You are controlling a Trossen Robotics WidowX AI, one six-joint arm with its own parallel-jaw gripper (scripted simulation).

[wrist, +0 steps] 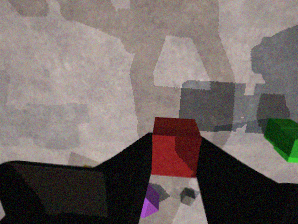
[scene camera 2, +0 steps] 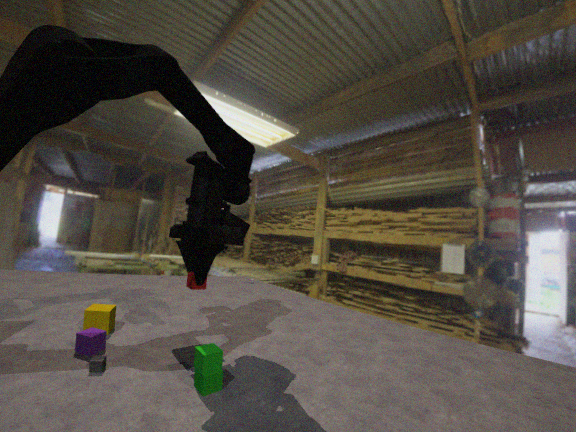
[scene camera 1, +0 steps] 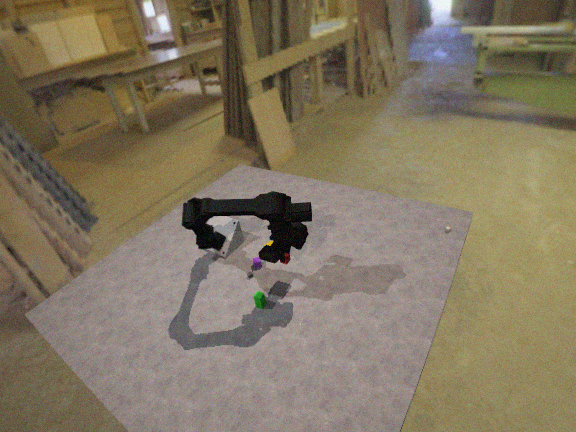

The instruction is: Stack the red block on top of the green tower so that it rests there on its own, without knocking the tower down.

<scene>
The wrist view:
gripper: 173, 140
red block: 176, 142, held by the gripper
</scene>
